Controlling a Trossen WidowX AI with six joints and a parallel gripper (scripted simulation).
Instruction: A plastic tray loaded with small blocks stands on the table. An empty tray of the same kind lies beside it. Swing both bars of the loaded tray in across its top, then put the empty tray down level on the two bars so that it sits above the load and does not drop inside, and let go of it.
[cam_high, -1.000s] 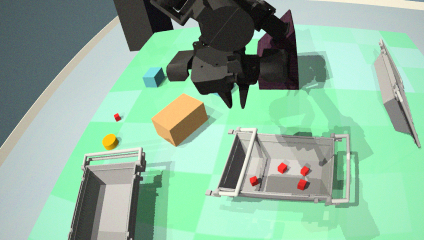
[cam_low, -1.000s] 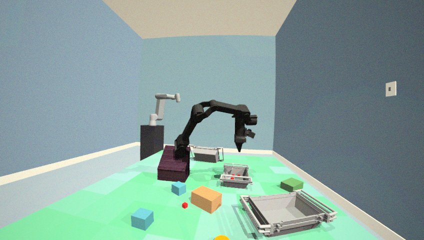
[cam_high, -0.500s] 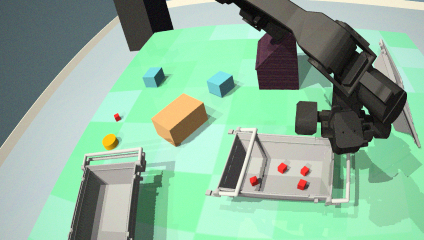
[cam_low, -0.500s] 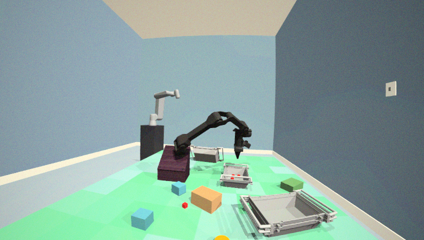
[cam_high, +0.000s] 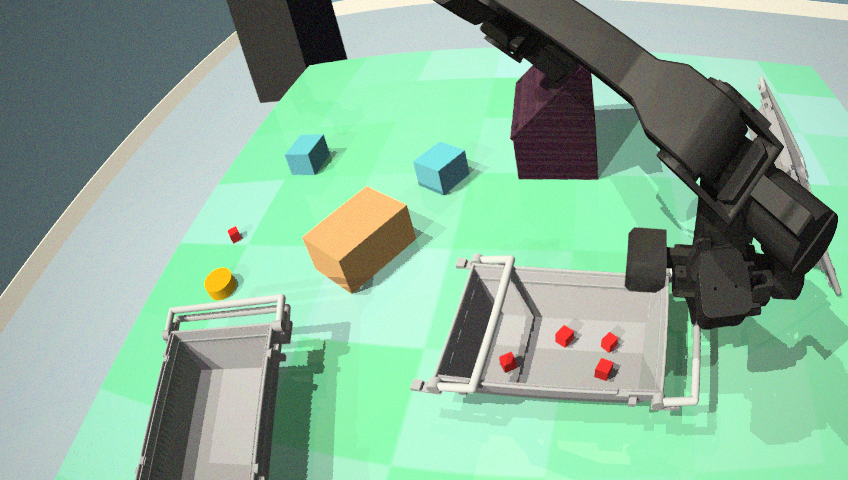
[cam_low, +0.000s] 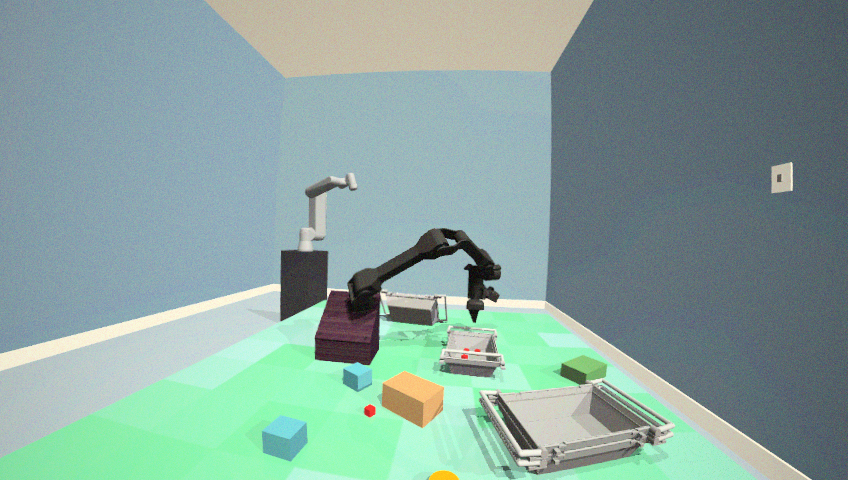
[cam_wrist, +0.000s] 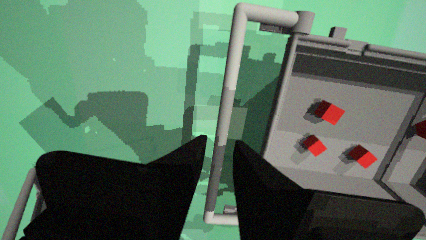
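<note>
Right now the grey tray is 290 mm behind my gripper tip, 180 mm to the left of it and 20 mm below it. The rest, counted from my gripper tip: green block 350 mm ahead, 180 mm to the right, 70 mm below; then yellow disc 660 mm to the right, 80 mm below, 10 mm behind; then orange box 450 mm to the right, 120 mm behind, 60 mm below.
</note>
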